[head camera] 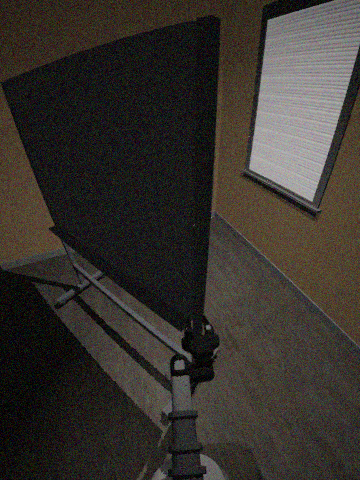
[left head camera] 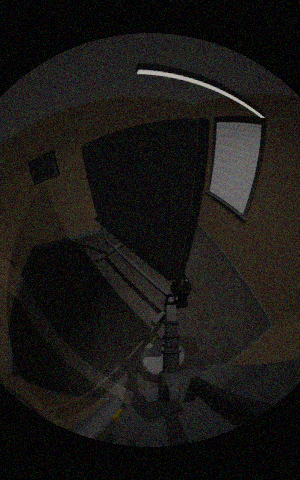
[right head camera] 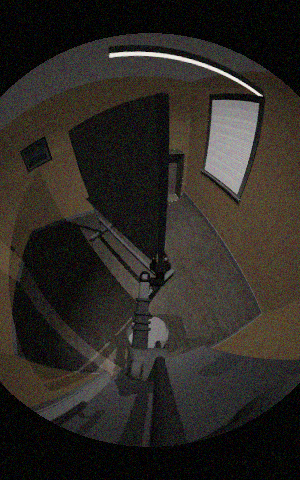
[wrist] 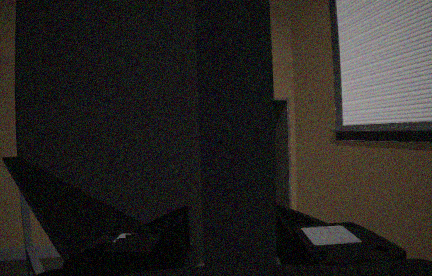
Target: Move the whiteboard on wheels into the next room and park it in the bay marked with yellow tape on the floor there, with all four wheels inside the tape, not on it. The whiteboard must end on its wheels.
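Frame: origin at the robot's base, x left, y back, z up, level; metres.
Where they show: gripper, fingertip midpoint: (head camera: pixel 195 316) (left head camera: pixel 178 273) (wrist: pixel 229 223); robot's base, origin of the base link: (left head camera: pixel 161 355) (right head camera: pixel 148 333).
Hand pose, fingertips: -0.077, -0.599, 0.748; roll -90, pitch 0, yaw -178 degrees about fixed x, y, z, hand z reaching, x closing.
Each offset is from my fingertips to the centre of the thing, as dx, dy, dz. "pt": to the spot under its first point.
The whiteboard (head camera: pixel 130 165) (left head camera: pixel 150 185) (right head camera: pixel 120 170) (wrist: pixel 125 100) stands upright, seen obliquely, with its dark panel above a light lower bar (head camera: pixel 132 312). Its far foot {pt +1.024, -0.698, -0.692} (head camera: pixel 68 297) rests on the floor at left; its wheels are too dark to make out. My gripper (head camera: pixel 198 322) (left head camera: pixel 180 283) (right head camera: pixel 160 261) (wrist: pixel 229 223) is shut on the near vertical edge of the whiteboard, low on the panel, with one finger on each side. A small yellow patch {pt +0.477, +1.432, -0.771} (left head camera: pixel 118 413) shows low in the left head view; I cannot tell whether it is the bay's tape.
A window {pt -0.861, -1.058, +0.683} (head camera: pixel 302 105) (right head camera: pixel 232 145) is in the right wall (head camera: pixel 280 240). A dark frame (right head camera: pixel 177 156) shows behind the whiteboard's near edge. A large black area (head camera: pixel 55 380) lies at left. A picture (right head camera: pixel 36 154) hangs on the far left wall.
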